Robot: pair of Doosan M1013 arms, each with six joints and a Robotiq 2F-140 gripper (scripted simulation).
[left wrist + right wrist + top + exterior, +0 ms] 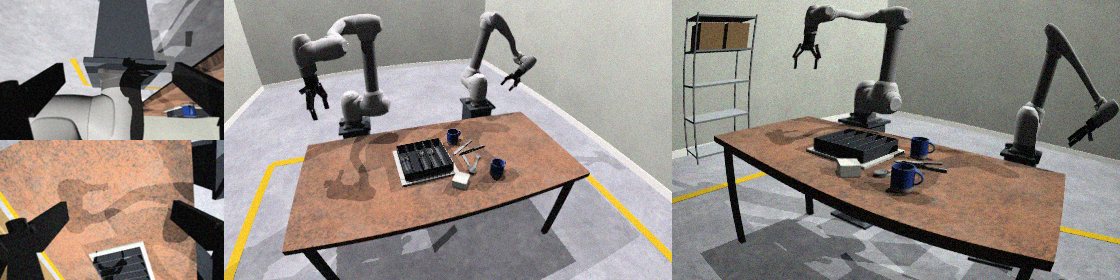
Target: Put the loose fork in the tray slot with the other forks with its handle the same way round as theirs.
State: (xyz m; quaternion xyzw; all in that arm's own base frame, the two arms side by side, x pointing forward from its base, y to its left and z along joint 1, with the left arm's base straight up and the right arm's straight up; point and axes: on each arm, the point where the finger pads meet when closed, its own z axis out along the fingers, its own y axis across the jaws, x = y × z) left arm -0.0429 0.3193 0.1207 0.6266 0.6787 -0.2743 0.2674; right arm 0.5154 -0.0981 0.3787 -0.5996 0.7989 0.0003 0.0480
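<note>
Now: the spoon 800 mm to the left of my right hand, 370 mm below it and 270 mm ahead of it. The rest, counted from my right hand: white board 540 mm to the left, 370 mm below, 160 mm ahead; white block 690 mm to the left, 400 mm ahead, 360 mm below; black tray 540 mm to the left, 340 mm below, 160 mm ahead.
</note>
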